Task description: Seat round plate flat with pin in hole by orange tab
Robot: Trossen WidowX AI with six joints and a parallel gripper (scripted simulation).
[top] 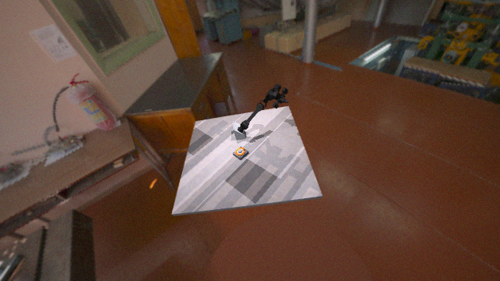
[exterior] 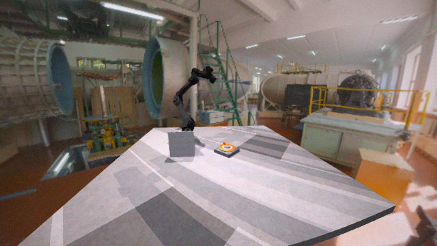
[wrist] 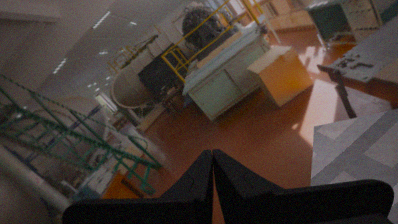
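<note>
Now: gripper tip 51 cm to the left of the square grey base, 51 cm above it and 8 cm short of it.
</note>
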